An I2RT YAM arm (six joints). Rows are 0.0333 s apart.
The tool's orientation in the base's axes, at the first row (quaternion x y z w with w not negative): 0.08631 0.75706 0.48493 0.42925
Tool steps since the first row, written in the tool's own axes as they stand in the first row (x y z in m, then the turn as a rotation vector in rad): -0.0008 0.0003 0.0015 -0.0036 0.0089 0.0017; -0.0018 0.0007 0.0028 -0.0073 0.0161 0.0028; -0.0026 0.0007 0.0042 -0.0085 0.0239 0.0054; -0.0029 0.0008 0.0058 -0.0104 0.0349 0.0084; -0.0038 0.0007 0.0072 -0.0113 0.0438 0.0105; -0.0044 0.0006 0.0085 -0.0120 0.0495 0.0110; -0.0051 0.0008 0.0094 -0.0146 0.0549 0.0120; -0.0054 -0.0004 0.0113 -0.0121 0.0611 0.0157; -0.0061 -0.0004 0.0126 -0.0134 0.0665 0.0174
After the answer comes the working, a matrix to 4 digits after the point.
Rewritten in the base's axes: 0.0015 0.0007 0.0005 0.0009 0.0037 0.0090; 0.0030 0.0012 0.0011 0.0020 0.0061 0.0167; 0.0045 0.0017 0.0014 0.0024 0.0112 0.0233; 0.0058 0.0027 0.0014 0.0026 0.0178 0.0327; 0.0074 0.0030 0.0016 0.0022 0.0233 0.0401; 0.0088 0.0035 0.0016 0.0013 0.0262 0.0450; 0.0098 0.0038 0.0020 0.0021 0.0282 0.0507; 0.0117 0.0043 0.0009 0.0015 0.0352 0.0537; 0.0131 0.0048 0.0011 0.0020 0.0384 0.0585
The tool's axes in the first row as the columns of a matrix, in the base's axes (rounded; the answer above uses it unrounded):
-0.6166 -0.2856 0.7336
0.5470 0.5148 0.6601
-0.5662 0.8083 -0.1612

